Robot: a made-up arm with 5 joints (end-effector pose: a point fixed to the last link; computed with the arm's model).
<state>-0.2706 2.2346 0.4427 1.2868 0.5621</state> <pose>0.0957 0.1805 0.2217 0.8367 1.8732 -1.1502</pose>
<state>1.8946 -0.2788 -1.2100 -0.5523 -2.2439</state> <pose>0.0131 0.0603 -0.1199 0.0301 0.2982 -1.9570</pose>
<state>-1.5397 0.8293 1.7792 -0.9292 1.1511</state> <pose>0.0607 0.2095 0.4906 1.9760 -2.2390 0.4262</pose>
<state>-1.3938 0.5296 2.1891 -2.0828 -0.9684</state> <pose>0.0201 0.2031 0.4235 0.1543 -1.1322 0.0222</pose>
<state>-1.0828 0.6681 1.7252 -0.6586 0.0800</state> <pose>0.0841 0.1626 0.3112 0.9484 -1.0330 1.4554</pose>
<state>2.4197 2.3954 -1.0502 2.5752 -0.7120</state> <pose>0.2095 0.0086 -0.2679 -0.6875 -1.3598 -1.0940</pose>
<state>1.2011 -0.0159 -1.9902 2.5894 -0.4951</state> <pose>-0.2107 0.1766 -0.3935 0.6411 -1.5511 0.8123</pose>
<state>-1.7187 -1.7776 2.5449 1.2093 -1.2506</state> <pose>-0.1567 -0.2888 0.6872 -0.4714 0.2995 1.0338</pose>
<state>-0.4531 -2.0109 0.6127 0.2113 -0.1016</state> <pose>-0.0142 0.1743 0.1821 -0.1787 -1.8238 0.1374</pose>
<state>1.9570 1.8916 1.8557 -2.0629 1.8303</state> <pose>-0.0888 -0.3708 -0.2421 0.0669 -0.1522 1.7644</pose>
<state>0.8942 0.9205 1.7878 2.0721 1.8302</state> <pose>0.1721 0.2881 -0.1942 0.4267 0.4865 -1.3325</pose>
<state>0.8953 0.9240 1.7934 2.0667 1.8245</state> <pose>0.1712 0.2878 -0.1939 0.4326 0.4951 -1.3283</pose>
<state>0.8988 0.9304 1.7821 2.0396 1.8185</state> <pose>0.1691 0.2849 -0.1928 0.4405 0.4775 -1.3149</pose>
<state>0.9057 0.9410 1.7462 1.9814 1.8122</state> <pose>0.1649 0.2782 -0.1905 0.4488 0.4224 -1.2875</pose>
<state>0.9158 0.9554 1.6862 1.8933 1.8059</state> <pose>0.1582 0.2683 -0.1877 0.4519 0.3320 -1.2432</pose>
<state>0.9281 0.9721 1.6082 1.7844 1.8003</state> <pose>0.1490 0.2565 -0.1850 0.4430 0.2183 -1.1830</pose>
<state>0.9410 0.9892 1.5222 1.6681 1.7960</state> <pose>0.1383 0.2443 -0.1834 0.4194 0.0988 -1.1121</pose>
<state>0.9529 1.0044 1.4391 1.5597 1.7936</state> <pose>0.1277 0.2331 -0.1830 0.3844 -0.0100 -1.0400</pose>
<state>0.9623 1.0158 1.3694 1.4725 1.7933</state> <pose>0.1189 0.2240 -0.1833 0.3469 -0.0963 -0.9781</pose>
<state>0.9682 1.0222 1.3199 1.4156 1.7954</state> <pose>0.1133 0.2177 -0.1839 0.3160 -0.1554 -0.9358</pose>
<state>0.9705 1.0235 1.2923 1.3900 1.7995</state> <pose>0.1111 0.2147 -0.1842 0.2974 -0.1890 -0.9162</pose>
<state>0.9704 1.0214 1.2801 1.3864 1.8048</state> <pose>0.1114 0.2139 -0.1844 0.2887 -0.2056 -0.9132</pose>
